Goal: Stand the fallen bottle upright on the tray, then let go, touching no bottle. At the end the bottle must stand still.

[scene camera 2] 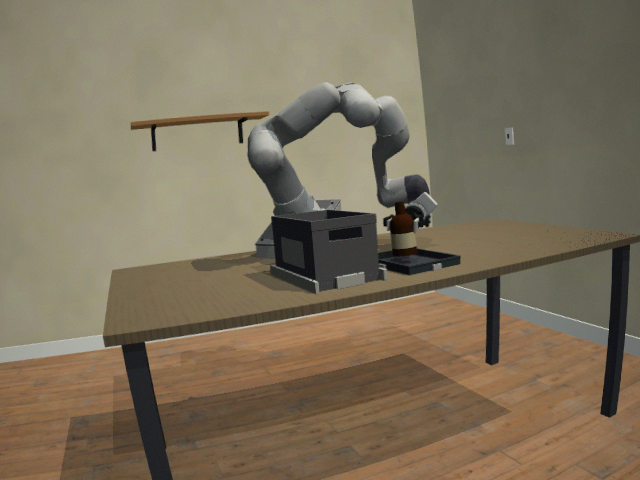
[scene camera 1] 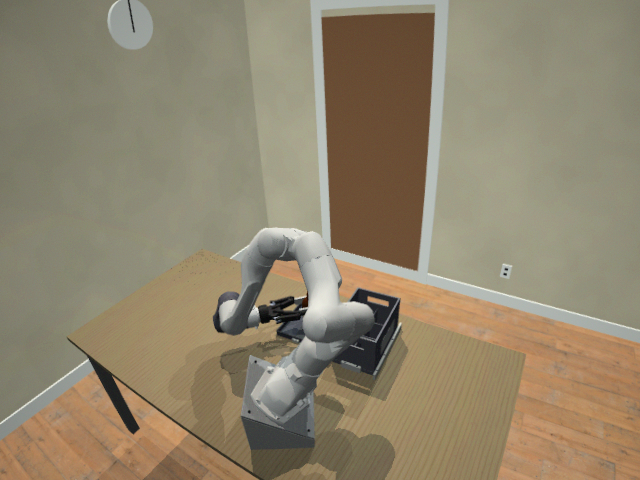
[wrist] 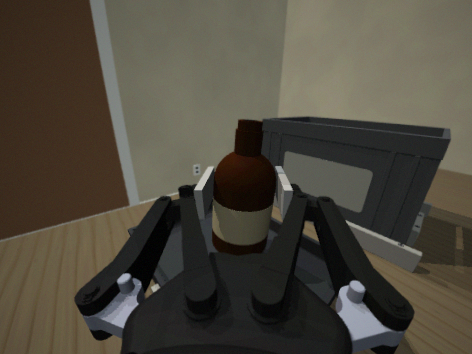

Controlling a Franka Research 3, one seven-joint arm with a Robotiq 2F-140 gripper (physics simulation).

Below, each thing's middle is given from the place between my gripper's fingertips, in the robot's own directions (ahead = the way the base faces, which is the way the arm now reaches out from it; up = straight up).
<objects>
The brown bottle (scene camera 2: 403,237) lies 1 cm behind my hand, 1 cm to the left of it and 1 cm below it.
</objects>
